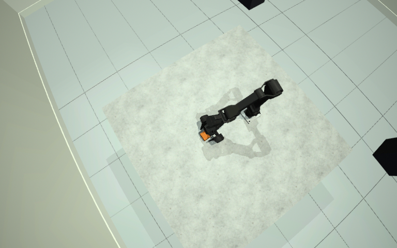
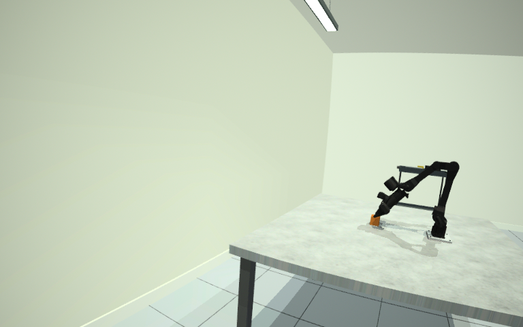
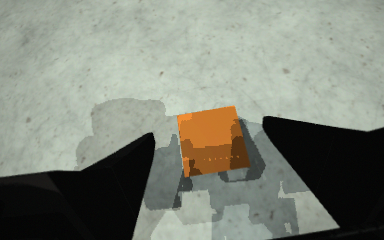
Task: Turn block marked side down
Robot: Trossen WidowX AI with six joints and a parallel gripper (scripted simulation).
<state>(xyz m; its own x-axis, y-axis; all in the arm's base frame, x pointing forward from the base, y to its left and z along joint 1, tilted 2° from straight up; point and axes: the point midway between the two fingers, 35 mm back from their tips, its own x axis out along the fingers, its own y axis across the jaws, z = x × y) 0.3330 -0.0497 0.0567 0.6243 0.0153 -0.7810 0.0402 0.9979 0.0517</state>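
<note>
My gripper tip is now 2 cm past the orange block and 3 cm above it.
</note>
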